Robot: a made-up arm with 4 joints.
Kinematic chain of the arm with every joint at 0, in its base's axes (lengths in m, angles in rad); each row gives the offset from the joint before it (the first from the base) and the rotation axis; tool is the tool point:
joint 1: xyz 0 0 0.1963 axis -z
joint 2: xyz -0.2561 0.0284 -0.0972 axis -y
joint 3: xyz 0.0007 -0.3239 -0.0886 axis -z
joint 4: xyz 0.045 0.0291 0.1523 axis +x
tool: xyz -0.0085 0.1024 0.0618
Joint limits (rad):
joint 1: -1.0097..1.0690
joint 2: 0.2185..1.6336
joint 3: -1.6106..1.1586
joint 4: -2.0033..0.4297
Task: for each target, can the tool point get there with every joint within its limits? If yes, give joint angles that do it. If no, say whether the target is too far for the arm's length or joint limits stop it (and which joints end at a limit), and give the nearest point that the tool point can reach.
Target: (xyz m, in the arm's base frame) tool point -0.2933 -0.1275 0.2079
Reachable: yes | joints 0.0979 0.6447 0.0678 -0.2260
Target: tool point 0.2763 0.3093 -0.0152
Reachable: no: joint limits stop it (at a limit: joint 1, joint 2) | nearest point -0.2684 0.1802 0.0717 | short by 0.567 m
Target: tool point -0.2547 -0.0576 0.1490
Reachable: yes | joints 0.6825 0.4197 0.6016 -1.0369
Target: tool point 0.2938 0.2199 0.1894
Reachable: no: joint limits stop it (at a limit: joint 1, joint 2) | nearest point 0.1517 -0.2395 0.1721 | short by 0.481 m
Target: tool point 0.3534 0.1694 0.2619
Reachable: no: joint limits stop it (at a limit: joint 1, joint 2, joint 3) | nearest point 0.1639 -0.2455 0.1874 | short by 0.462 m
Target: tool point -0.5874 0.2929 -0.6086
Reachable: no: too far | nearest point -0.4027 0.1839 -0.0483 | short by 0.600 m
